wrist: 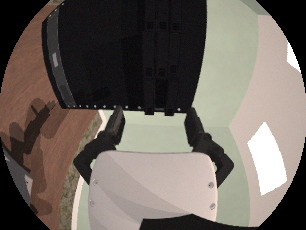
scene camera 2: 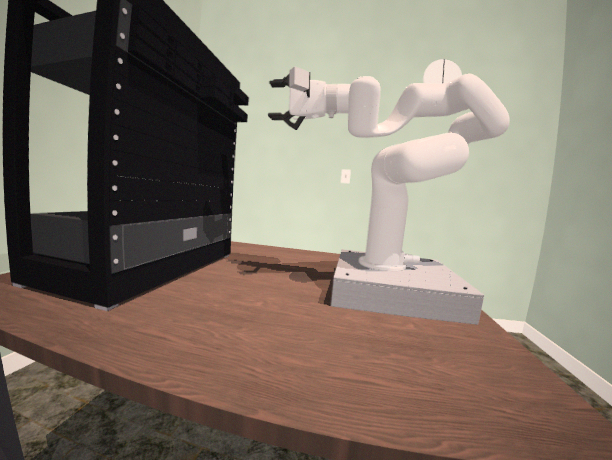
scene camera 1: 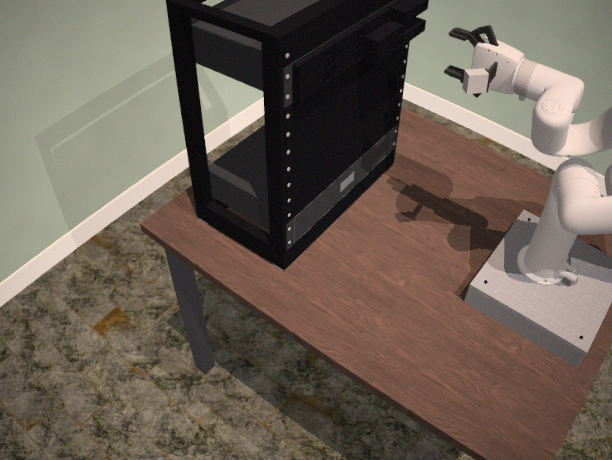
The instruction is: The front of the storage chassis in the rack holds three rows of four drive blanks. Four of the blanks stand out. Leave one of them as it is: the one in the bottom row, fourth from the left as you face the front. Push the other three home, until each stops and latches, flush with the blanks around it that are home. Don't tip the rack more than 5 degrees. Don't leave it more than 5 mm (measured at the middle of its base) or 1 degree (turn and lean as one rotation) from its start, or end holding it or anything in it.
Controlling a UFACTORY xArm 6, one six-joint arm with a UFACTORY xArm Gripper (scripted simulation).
Labels:
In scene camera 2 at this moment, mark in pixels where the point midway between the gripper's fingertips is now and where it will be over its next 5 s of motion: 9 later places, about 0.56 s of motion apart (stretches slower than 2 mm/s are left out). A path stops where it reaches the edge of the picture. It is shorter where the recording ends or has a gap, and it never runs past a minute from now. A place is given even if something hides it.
My gripper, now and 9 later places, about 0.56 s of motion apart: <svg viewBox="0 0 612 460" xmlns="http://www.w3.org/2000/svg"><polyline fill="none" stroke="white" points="269,100 269,98 266,97 256,98 243,99 227,99 224,99 220,99 216,99 215,99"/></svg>

